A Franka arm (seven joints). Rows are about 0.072 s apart.
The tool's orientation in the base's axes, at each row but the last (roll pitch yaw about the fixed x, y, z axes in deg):
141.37, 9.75, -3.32
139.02, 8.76, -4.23
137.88, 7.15, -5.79
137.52, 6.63, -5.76
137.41, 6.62, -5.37
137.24, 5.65, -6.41
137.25, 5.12, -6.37
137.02, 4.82, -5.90
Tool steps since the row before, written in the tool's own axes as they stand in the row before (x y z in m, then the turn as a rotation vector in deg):
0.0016, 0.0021, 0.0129, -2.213, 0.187, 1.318
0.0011, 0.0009, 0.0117, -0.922, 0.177, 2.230
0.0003, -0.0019, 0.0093, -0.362, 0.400, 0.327
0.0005, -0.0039, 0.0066, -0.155, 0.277, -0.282
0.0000, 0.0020, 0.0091, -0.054, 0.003, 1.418
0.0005, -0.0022, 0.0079, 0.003, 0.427, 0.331
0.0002, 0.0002, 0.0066, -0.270, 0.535, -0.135
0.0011, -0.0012, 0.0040, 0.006, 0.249, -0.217
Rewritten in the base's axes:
-0.0005, -0.0097, -0.0089, -2.388, -0.832, -0.525
-0.0008, -0.0083, -0.0083, -1.265, -1.507, -1.409
-0.0012, -0.0047, -0.0081, -0.406, -0.477, 0.071
-0.0005, -0.0015, -0.0075, -0.109, -0.003, 0.410
-0.0013, -0.0075, -0.0053, -0.263, -0.941, -1.029
-0.0006, -0.0037, -0.0073, -0.053, -0.536, 0.046
-0.0007, -0.0046, -0.0047, -0.260, -0.274, 0.485
0.0006, -0.0019, -0.0038, 0.030, -0.037, 0.327

